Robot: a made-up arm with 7 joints.
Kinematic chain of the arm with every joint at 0, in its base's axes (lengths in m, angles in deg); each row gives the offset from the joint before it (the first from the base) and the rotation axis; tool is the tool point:
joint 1: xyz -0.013 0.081 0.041 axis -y
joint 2: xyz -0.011 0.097 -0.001 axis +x
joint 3: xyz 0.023 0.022 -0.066 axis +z
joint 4: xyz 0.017 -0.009 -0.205 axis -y
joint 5: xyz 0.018 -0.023 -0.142 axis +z
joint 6: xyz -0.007 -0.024 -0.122 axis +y
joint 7: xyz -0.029 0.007 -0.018 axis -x
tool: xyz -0.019 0 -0.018
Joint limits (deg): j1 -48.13..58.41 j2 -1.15..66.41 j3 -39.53..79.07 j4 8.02..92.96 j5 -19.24..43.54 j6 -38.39..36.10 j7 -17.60..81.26
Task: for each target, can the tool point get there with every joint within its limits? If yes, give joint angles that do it. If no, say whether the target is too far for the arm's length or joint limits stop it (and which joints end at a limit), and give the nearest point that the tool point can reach.
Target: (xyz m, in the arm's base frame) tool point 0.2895 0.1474 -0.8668
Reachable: no: too far | nearest point 0.1762 0.1681 -0.5268 | short by 0.359 m
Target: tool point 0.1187 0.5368 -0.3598
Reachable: yes | joints 2.16 21.86 66.90 44.54 -12.24 11.09 -8.28
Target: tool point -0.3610 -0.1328 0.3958
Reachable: no: joint limits stop it (at a limit: joint 1, joint 2, joint 3, joint 4, joint 5, joint 6, joint 7) | nearest point -0.0972 -0.0514 -0.2463 | short by 0.699 m
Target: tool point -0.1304 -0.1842 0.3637
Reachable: no: joint limits stop it (at a limit: joint 1, joint 2, joint 3, joint 4, joint 5, joint 6) | nearest point 0.2985 -0.0726 0.1076 | short by 0.512 m
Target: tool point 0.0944 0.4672 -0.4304
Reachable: yes | joints -8.61 26.46 34.07 35.41 -4.79 -7.25 73.56
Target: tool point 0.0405 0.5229 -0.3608
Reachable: yes | joints -30.13 22.72 50.78 61.88 20.98 -16.24 36.32
